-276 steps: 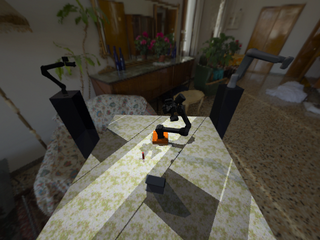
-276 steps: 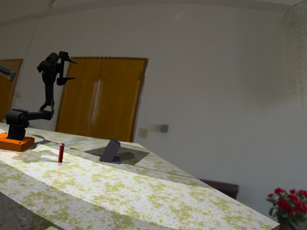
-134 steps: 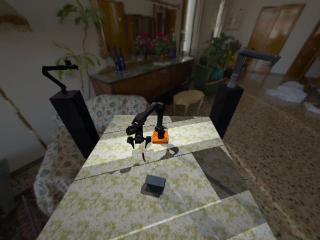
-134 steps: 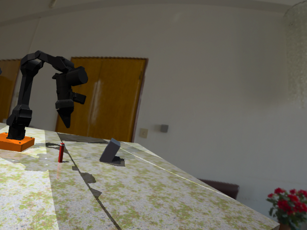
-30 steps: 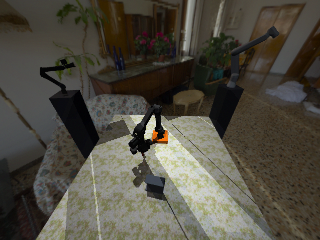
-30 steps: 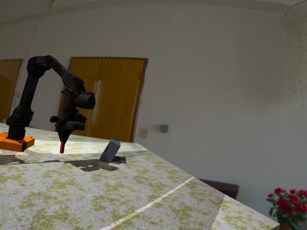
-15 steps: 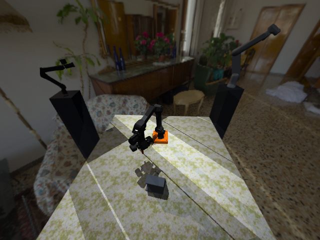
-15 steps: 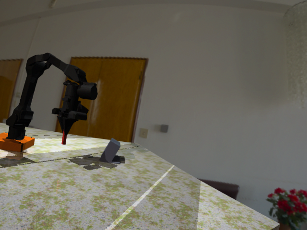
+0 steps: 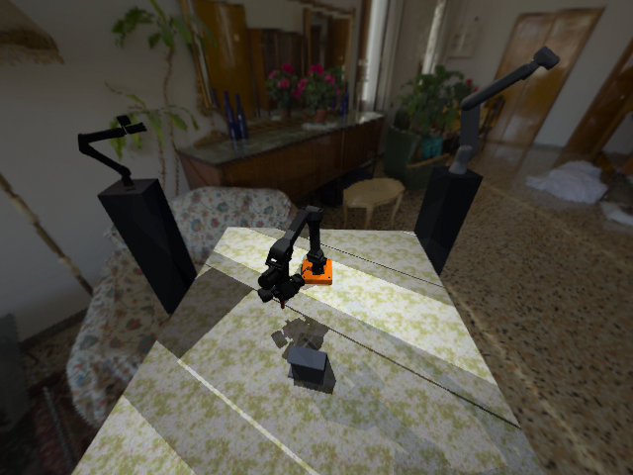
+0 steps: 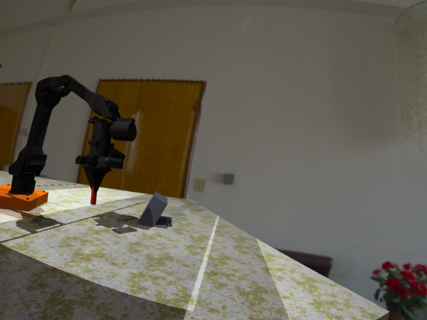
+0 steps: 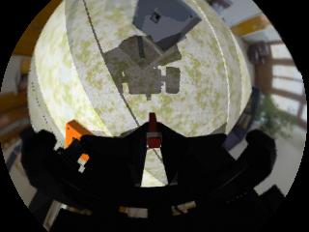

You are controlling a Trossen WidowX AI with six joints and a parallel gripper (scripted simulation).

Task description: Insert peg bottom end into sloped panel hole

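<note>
Now: gripper tip 22 cm short of the dark grey sloped panel, 9 cm to the right of it and 6 cm above it. From my gripper tip the other things lie so: red peg 2 cm above.
</note>
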